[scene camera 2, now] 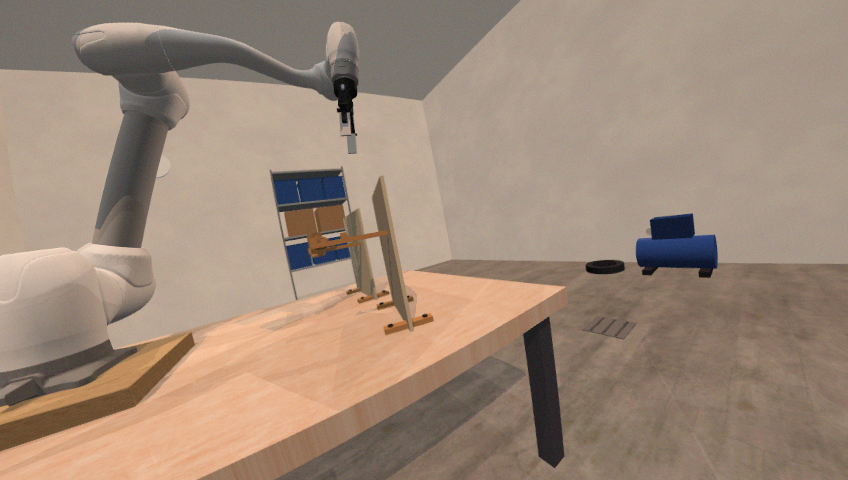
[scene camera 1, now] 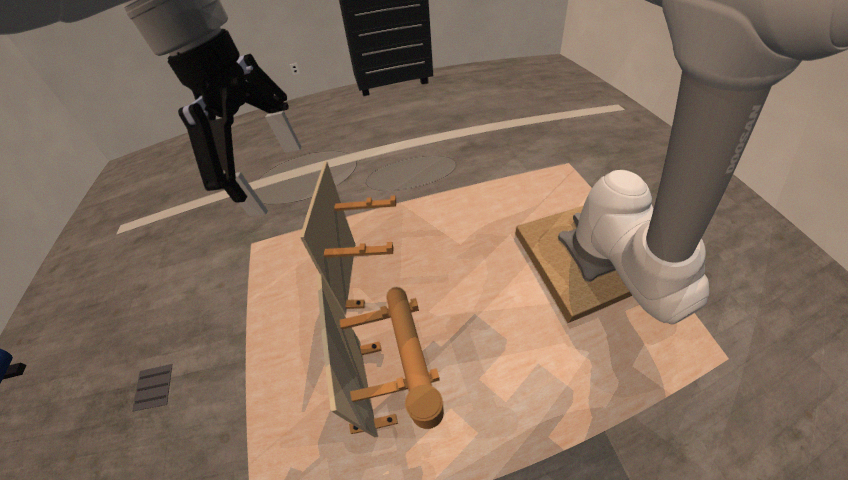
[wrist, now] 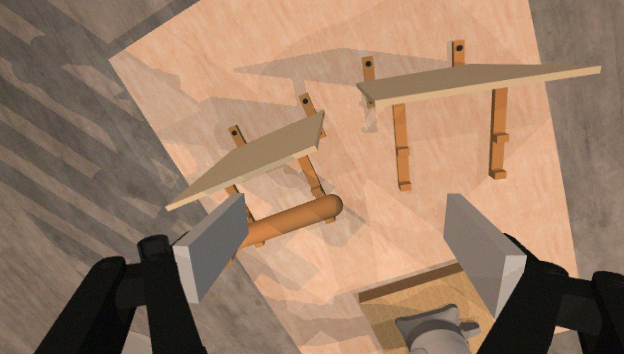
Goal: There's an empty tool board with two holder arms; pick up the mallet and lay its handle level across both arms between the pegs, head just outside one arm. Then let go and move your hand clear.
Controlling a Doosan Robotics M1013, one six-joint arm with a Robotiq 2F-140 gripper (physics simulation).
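Seen in the pictures: gripper, fingertip midpoint: [scene camera 2: 349,145] [scene camera 1: 276,178] [wrist: 341,214]; arm's base at its link origin: [scene camera 2: 65,378] [scene camera 1: 596,250] [wrist: 432,332].
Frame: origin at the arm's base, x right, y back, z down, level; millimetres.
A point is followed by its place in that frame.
Observation:
The brown mallet [scene camera 1: 410,347] {x -206, y -589, z -200 mm} [wrist: 295,220] {x -153, y -596, z -199 mm} lies across the two arms of the occupied board [scene camera 1: 340,356] {x -190, y -716, z -194 mm} [wrist: 255,157] {x -172, y -724, z -184 mm}, handle between the pegs, head outside one arm. In the wrist view the left finger hides most of its head. The empty board [scene camera 1: 330,228] {x 156, y -716, z -169 mm} [scene camera 2: 395,267] {x 248, y -694, z -93 mm} [wrist: 465,82] {x 148, y -726, z -252 mm} stands beside it. Its two holder arms, one arm [scene camera 1: 351,205] {x 214, y -654, z -176 mm} [wrist: 401,130] {x 67, y -675, z -176 mm} and the other [scene camera 1: 342,251] {x 68, y -690, z -176 mm} [wrist: 497,115] {x 210, y -642, z -176 mm}, bear nothing. My gripper [scene camera 1: 279,179] {x -23, y -722, z -472 mm} [scene camera 2: 349,142] {x -23, y -722, z -472 mm} [wrist: 341,214] {x -23, y -722, z -472 mm} is open and empty, high above the boards, apart from the mallet and both boards.
Both boards stand upright on small feet on the wooden table [scene camera 1: 476,220] {x 257, y -290, z 44 mm} [scene camera 2: 285,380] {x 274, y -447, z 44 mm}. The arm's base stands on a wooden block [scene camera 1: 544,261] {x 16, y -171, z 5 mm} [scene camera 2: 160,368] {x 52, y -188, z 23 mm} [wrist: 390,320] {x -102, y -88, z 1 mm}. A black drawer cabinet [scene camera 1: 389,53] and a blue compressor [scene camera 2: 676,251] stand in the background.

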